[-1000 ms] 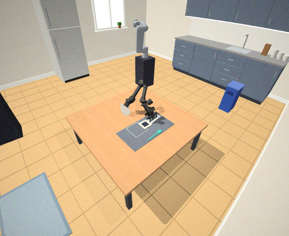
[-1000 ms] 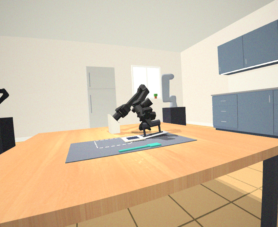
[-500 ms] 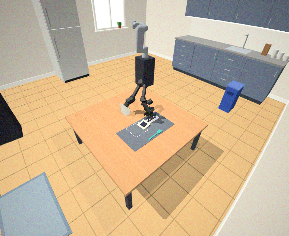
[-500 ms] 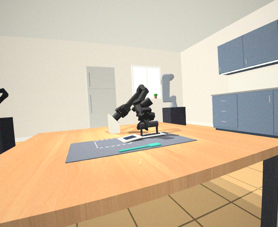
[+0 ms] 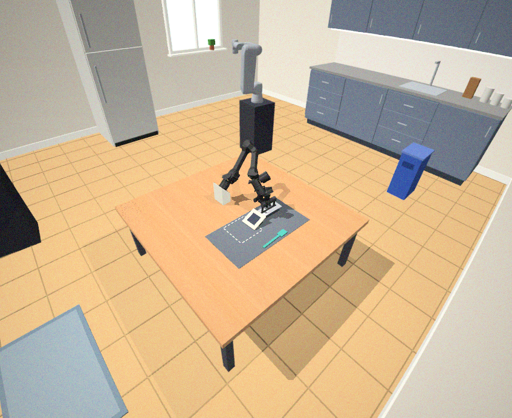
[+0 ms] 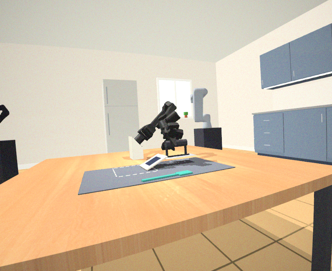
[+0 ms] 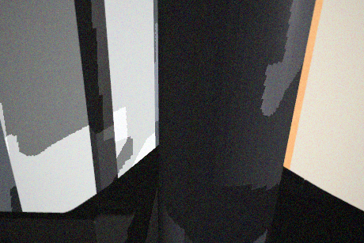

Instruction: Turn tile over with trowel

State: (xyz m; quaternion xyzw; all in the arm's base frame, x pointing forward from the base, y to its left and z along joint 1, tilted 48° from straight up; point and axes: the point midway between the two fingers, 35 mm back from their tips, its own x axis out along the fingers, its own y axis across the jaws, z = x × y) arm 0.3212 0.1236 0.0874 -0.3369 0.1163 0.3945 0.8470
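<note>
My gripper tip is now 10 mm past the tile, 120 mm to the left of it and 60 mm above it. From my gripper tip the other things lie so: teal tool: 190 mm ahead, 90 mm to the right, 80 mm below; then trowel: 20 mm behind, 10 mm to the right, 10 mm below; then grey mat: 50 mm ahead, 120 mm to the right, 110 mm below.
</note>
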